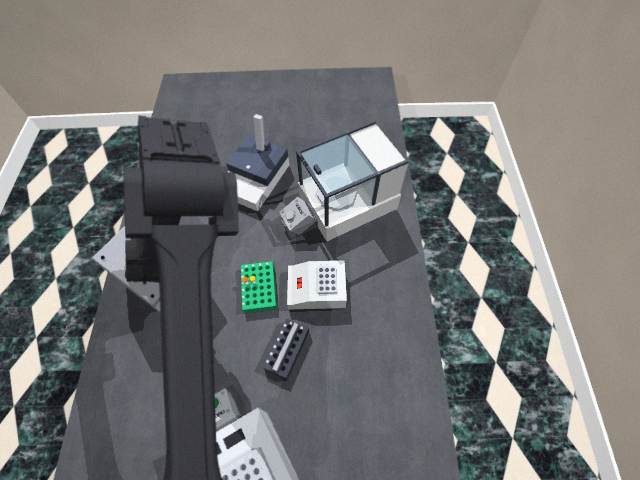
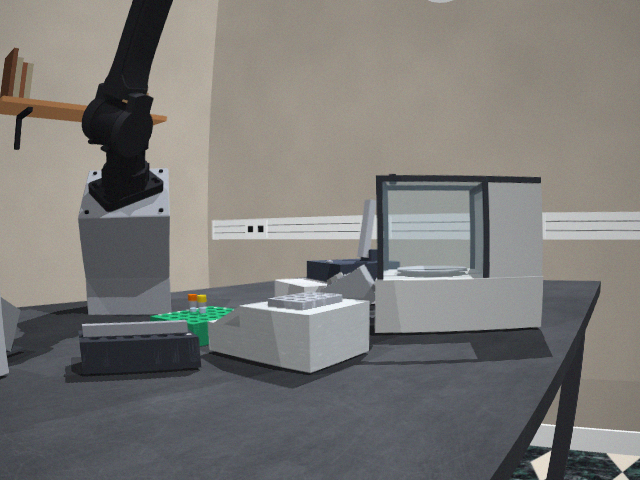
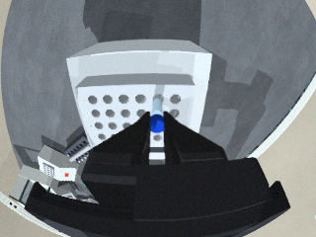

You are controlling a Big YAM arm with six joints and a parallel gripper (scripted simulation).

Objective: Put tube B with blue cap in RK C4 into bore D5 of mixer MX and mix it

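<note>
My gripper is now 2 cm above the tube B. Round my hand: green rack RK (4 cm ahead, 48 cm to the left, 19 cm below); dark magnet block (10 cm ahead, 31 cm to the left, 19 cm below); green start key (6 cm behind, 20 cm to the left, 14 cm below).
</note>
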